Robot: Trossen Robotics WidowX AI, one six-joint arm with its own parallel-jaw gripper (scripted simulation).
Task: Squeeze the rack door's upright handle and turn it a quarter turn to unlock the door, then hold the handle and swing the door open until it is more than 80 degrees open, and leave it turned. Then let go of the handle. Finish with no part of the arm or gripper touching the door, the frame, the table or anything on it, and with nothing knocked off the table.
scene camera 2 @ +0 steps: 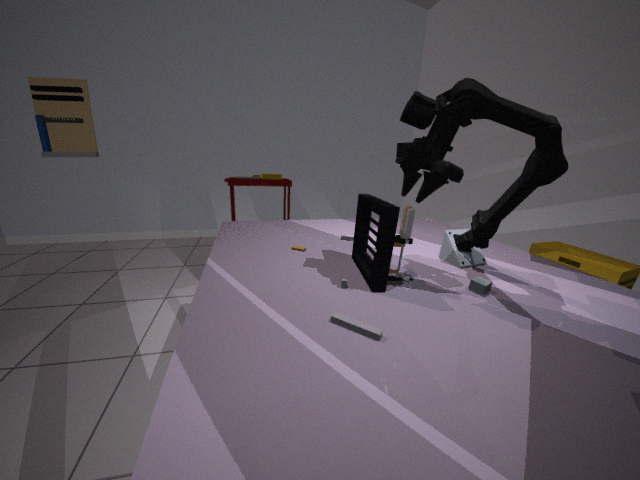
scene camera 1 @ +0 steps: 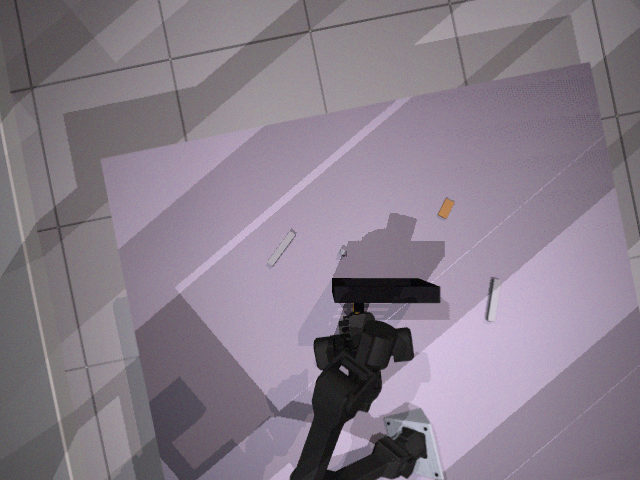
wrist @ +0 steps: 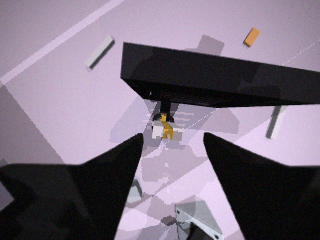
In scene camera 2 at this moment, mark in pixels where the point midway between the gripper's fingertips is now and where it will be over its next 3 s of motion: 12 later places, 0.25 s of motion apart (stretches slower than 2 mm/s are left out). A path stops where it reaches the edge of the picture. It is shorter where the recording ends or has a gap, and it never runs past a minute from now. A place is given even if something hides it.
My gripper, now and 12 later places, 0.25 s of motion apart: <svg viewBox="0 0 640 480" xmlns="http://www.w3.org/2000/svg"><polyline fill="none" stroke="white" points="409,199 410,199 410,202 409,206 408,211 407,216 406,220 406,224 406,225 406,225 406,225 406,225 406,225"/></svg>
